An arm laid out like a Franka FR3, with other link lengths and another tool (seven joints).
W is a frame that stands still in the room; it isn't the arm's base.
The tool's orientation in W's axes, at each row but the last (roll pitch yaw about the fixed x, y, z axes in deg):
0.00, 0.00, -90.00
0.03, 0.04, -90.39
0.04, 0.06, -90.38
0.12, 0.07, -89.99
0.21, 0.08, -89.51
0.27, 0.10, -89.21
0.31, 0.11, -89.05
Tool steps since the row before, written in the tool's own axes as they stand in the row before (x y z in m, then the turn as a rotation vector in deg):
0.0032, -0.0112, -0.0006, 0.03, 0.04, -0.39
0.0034, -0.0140, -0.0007, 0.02, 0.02, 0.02
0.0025, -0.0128, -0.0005, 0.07, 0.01, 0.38
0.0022, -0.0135, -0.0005, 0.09, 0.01, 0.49
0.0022, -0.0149, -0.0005, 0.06, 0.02, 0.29
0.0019, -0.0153, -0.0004, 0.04, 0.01, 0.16
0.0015, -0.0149, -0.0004, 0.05, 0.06, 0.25
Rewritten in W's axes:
-0.0112, -0.0032, -0.0006, 0.04, -0.03, -0.39
-0.0140, -0.0033, -0.0007, 0.02, -0.02, 0.02
-0.0128, -0.0024, -0.0005, 0.01, -0.07, 0.38
-0.0135, -0.0022, -0.0005, 0.01, -0.09, 0.49
-0.0149, -0.0023, -0.0006, 0.02, -0.06, 0.29
-0.0153, -0.0021, -0.0005, 0.01, -0.04, 0.16
-0.0149, -0.0017, -0.0005, 0.06, -0.05, 0.25

